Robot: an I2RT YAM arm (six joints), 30 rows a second.
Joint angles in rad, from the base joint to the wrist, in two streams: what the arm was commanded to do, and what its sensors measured. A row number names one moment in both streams.
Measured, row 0:
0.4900 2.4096 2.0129 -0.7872 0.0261 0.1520
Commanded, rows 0 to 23:
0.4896 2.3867 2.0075 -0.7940 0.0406 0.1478
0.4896 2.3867 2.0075 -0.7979 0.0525 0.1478
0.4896 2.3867 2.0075 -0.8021 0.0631 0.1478
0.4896 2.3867 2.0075 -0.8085 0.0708 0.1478
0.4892 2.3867 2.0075 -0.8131 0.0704 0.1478
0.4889 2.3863 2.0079 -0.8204 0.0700 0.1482
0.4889 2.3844 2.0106 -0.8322 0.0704 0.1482
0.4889 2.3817 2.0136 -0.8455 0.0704 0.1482
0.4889 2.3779 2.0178 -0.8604 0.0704 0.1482
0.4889 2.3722 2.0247 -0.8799 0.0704 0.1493
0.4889 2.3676 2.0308 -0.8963 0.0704 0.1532
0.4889 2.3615 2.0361 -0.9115 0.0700 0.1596
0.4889 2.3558 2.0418 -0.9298 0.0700 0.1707
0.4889 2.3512 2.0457 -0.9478 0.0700 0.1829
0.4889 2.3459 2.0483 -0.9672 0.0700 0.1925
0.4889 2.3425 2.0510 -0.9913 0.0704 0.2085
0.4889 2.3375 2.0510 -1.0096 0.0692 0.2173
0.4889 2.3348 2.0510 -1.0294 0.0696 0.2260
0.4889 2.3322 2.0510 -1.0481 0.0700 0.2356
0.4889 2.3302 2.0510 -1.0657 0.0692 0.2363
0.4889 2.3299 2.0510 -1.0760 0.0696 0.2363
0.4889 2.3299 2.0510 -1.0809 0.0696 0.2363
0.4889 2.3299 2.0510 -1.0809 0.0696 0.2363
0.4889 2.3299 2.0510 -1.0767 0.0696 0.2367
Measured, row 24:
0.4900 2.3856 2.0224 -1.0821 0.0601 0.2203
